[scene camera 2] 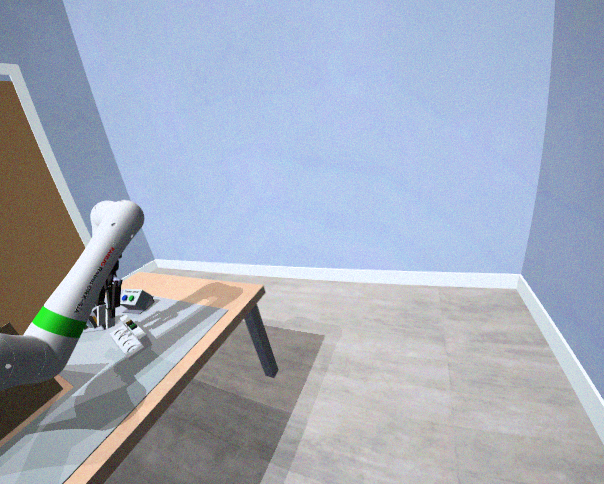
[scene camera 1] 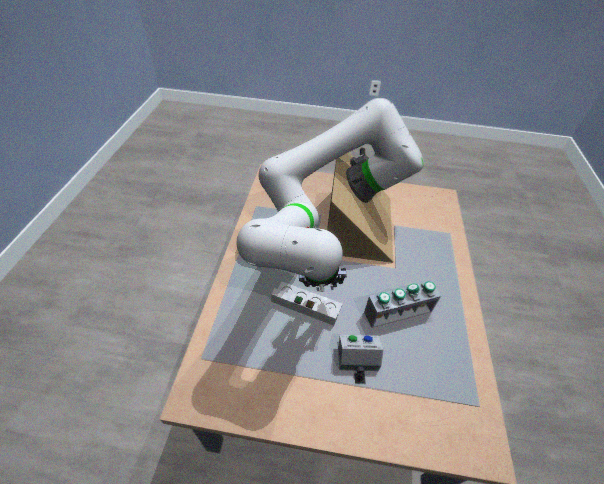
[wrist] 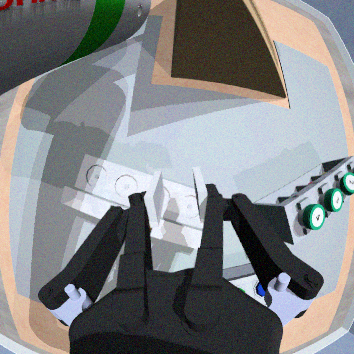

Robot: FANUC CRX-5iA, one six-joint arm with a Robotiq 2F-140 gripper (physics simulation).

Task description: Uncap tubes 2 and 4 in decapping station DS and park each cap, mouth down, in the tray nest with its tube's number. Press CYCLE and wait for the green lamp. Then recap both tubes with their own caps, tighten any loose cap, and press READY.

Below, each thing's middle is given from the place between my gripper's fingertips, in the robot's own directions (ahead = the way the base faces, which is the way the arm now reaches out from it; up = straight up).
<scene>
My hand is 200 mm short of the grey button box [scene camera 1: 362, 356], 120 mm to the right of it and 30 mm above it.
</scene>
